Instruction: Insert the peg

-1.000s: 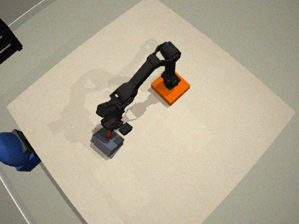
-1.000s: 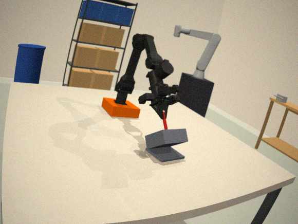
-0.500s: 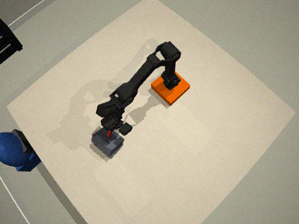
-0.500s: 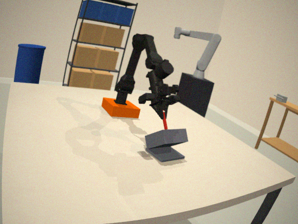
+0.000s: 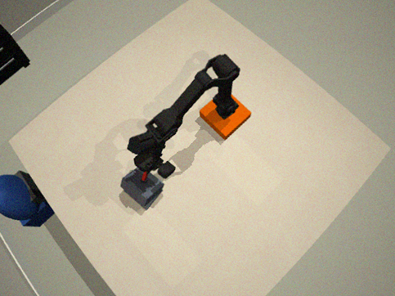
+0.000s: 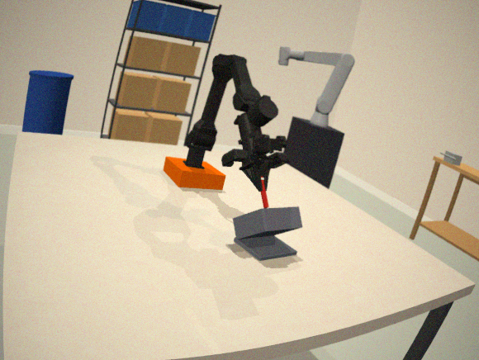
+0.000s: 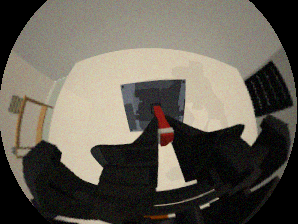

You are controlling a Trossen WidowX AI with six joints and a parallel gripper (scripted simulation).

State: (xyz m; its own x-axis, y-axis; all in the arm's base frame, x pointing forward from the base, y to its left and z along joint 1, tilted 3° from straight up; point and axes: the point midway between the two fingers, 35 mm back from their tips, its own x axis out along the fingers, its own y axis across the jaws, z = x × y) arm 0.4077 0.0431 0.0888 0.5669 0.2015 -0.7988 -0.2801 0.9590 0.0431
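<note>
My gripper tip is now 4 cm short of the grey sloped panel, 1 cm to the right of it and 7 cm above it. Round my gripper tip: flat grey foot: 6 cm ahead, 2 cm to the left, 13 cm below; then thin red peg: 1 cm behind, 1 cm above.
</note>
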